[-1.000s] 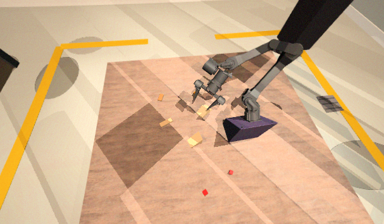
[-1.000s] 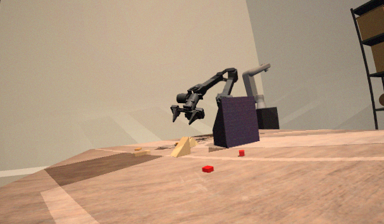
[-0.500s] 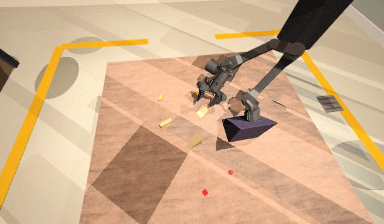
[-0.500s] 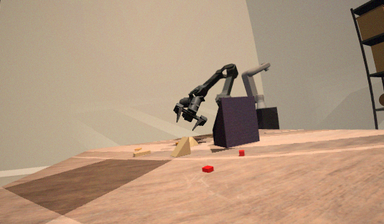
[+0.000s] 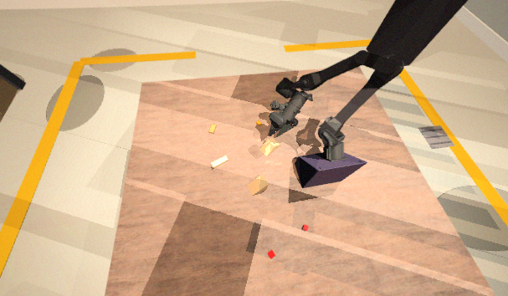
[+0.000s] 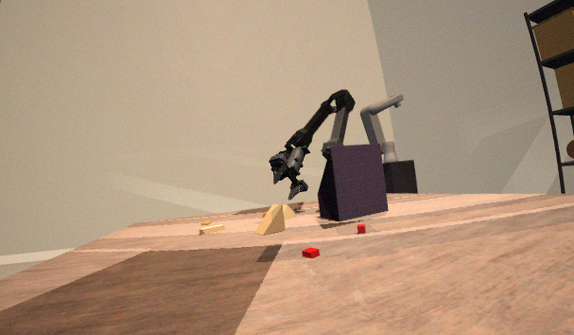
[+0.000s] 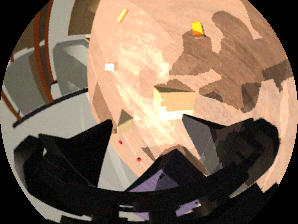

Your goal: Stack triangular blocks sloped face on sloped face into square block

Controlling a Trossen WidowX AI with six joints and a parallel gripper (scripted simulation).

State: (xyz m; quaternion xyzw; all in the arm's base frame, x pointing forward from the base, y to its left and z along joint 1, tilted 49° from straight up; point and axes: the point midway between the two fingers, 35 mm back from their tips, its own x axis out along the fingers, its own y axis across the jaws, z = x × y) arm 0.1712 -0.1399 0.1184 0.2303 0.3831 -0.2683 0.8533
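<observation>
Right now the tan triangular block is 70 mm below my gripper tip, 10 mm to the left of it and 10 mm ahead of it. From my gripper tip the other things lie so: flat tan bar (250 mm ahead, 80 mm below, 40 mm to the left).
</observation>
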